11 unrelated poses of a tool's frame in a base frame.
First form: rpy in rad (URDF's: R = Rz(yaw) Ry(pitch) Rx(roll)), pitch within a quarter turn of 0, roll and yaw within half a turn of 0; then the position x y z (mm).
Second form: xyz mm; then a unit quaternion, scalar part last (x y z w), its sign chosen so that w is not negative. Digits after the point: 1 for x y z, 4 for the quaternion.
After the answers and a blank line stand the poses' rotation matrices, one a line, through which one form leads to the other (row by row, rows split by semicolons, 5 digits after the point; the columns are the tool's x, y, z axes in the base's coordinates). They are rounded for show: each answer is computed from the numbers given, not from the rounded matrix.
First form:
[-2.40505 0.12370 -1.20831 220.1 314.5 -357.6]
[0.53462 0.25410 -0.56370 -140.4 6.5 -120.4]
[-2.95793 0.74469 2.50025 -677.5 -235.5 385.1]
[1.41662 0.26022 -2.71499 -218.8 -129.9 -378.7]
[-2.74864 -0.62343 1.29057 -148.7 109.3 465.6]
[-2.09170 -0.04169 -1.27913 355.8 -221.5 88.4]
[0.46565 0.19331 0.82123 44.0 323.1 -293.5]
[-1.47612 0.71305 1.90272 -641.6 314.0 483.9]
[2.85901 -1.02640 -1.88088 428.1 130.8 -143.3]
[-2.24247 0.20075 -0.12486 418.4 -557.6 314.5]
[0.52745 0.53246 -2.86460 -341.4 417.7 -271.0]
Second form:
[220.1 314.5 -357.6 -0.7537 0.5473 -0.1567 0.3285]
[-140.4 6.5 -120.4 0.2857 0.0445 -0.2982 0.9097]
[-677.5 -235.5 385.1 0.3240 0.8698 -0.1953 0.3169]
[-218.8 -129.9 -378.7 0.2329 -0.6096 -0.7538 0.0769]
[-148.7 109.3 465.6 -0.7098 -0.6093 -0.1286 0.3294]
[355.8 -221.5 88.4 -0.7004 0.5080 -0.3135 0.3913]
[44.0 323.1 -293.5 0.1731 0.1778 0.3662 0.8969]
[-641.6 314.0 483.9 -0.5763 -0.3635 0.7008 0.2113]
[428.1 130.8 -143.3 0.4525 -0.7375 0.1874 0.4650]
[418.4 -557.6 314.5 -0.8916 0.0994 0.0631 0.4372]
[-341.4 417.7 -271.0 0.2863 -0.2140 -0.9320 0.0607]

0.35189 -0.72205 0.59567; -0.92787 -0.18519 0.32366; -0.12338 -0.66660 -0.73513
0.81814 0.56802 -0.08941; -0.51716 0.65890 -0.54626; -0.25137 0.49315 0.83283
-0.58919 0.68739 0.42467; 0.43991 0.71376 -0.54500; -0.67774 -0.13429 -0.72293
-0.87973 -0.16791 -0.44484; -0.39985 -0.24500 0.88323; -0.25729 0.95487 0.14840
0.22454 0.94958 -0.21882; 0.78021 -0.04066 0.62419; 0.58382 -0.31088 -0.75000
0.28730 -0.46625 0.83670; -0.95693 -0.17773 0.22955; 0.04168 -0.86662 -0.49723
0.66863 -0.59528 0.44562; 0.71835 0.67192 -0.18027; -0.19211 0.44064 0.87689
-0.24647 0.12283 -0.96133; 0.71509 -0.64647 -0.26594; -0.65414 -0.75298 0.07150
-0.15803 -0.84175 -0.51621; -0.49320 0.52019 -0.69725; 0.85544 0.14441 -0.49736
0.97229 -0.23237 -0.02564; -0.12203 -0.59801 0.79214; -0.19940 -0.76706 -0.60980
-0.82872 -0.00948 -0.55958; -0.23561 -0.90103 0.36419; -0.50765 0.43365 0.74447

